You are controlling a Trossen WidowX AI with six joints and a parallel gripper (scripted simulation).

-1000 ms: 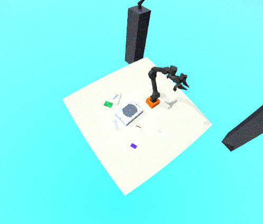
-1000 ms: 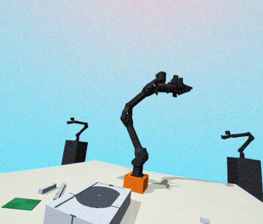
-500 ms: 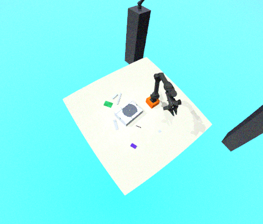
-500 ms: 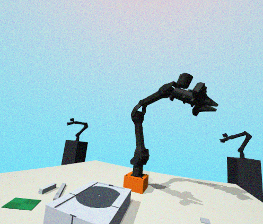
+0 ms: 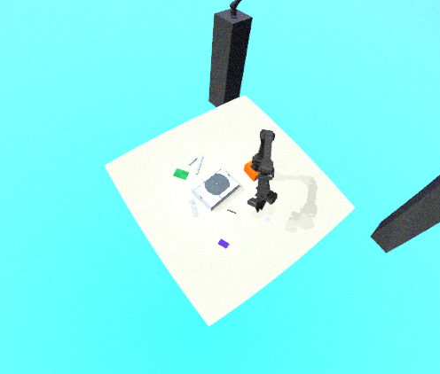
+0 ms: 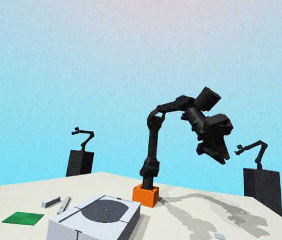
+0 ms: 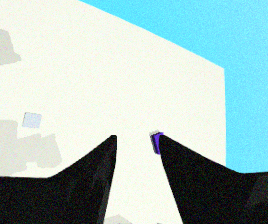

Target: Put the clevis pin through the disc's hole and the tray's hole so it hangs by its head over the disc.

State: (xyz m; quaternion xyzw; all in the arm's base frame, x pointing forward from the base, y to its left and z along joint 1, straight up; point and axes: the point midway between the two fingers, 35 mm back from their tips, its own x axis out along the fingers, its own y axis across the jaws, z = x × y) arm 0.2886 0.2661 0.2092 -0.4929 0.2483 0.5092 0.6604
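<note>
Right now my gripper tip is 25 cm above the dark clevis pin, 17 cm to the left of it and 2 cm short of it. Round my gripper tip: purple patch 25 cm below, 21 cm ahead, 4 cm to the right; then dark aluminium disc 35 cm to the right, 20 cm below, 2 cm behind; then pale tile 25 cm below, 12 cm behind, 2 cm to the left.
</note>
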